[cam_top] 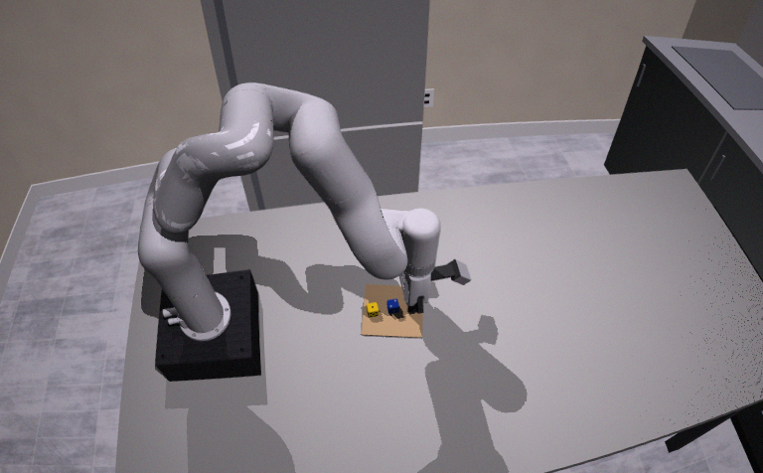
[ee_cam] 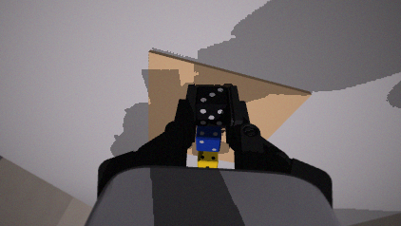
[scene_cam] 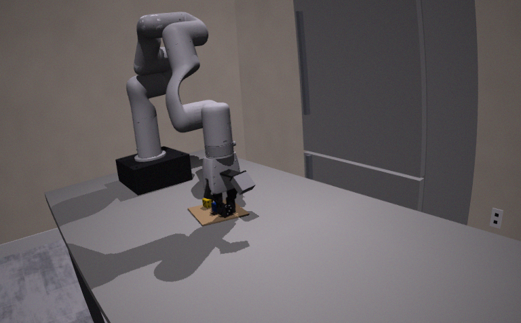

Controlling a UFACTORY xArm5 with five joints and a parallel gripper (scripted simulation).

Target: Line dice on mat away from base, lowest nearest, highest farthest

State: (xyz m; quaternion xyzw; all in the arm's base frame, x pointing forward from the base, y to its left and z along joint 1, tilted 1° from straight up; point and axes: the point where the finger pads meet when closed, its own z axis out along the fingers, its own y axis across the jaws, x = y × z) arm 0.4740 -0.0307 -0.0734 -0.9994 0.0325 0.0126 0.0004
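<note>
Now: hand 1 cm above the black die. The rest, counted from my hand: blue die: 5 cm behind, 1 cm below; then mat: 5 cm behind, 3 cm below; then yellow die: 9 cm behind, 1 cm to the left, 1 cm below.
</note>
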